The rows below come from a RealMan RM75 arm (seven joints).
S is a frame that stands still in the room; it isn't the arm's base.
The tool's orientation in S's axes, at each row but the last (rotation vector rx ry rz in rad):
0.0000 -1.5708 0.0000
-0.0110 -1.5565 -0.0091
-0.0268 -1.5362 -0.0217
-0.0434 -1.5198 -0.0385
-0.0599 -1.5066 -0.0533
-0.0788 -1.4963 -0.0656
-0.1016 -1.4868 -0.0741
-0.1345 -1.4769 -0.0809
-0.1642 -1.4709 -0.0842
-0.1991 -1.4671 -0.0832
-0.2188 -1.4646 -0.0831
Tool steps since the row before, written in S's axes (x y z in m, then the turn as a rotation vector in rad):
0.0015 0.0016 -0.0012 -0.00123 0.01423 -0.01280
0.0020 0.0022 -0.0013 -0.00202 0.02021 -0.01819
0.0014 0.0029 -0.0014 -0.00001 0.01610 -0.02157
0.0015 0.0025 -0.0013 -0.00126 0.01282 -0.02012
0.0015 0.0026 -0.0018 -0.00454 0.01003 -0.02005
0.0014 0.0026 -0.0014 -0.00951 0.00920 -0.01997
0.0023 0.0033 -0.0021 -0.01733 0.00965 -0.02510
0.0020 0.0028 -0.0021 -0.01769 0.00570 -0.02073
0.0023 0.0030 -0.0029 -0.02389 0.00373 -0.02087
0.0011 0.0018 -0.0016 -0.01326 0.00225 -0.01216
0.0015 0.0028 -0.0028 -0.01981 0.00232 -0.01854
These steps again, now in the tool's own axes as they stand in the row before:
-0.0012 0.0016 -0.0015 -0.01280 0.01423 0.00123
-0.0013 0.0022 -0.0020 -0.01819 0.02021 0.00202
-0.0013 0.0029 -0.0014 -0.02151 0.01617 -0.00023
-0.0012 0.0026 -0.0014 -0.02013 0.01283 0.00091
-0.0017 0.0027 -0.0014 -0.02028 0.00981 0.00398
-0.0013 0.0027 -0.0013 -0.02057 0.00852 0.00885
-0.0019 0.0036 -0.0021 -0.02632 0.00820 0.01623
-0.0018 0.0031 -0.0018 -0.02212 0.00407 0.01642
-0.0025 0.0035 -0.0020 -0.02296 0.00116 0.02217
-0.0014 0.0021 -0.0009 -0.01330 0.00087 0.01229
-0.0024 0.0033 -0.0012 -0.02033 0.00032 0.01812

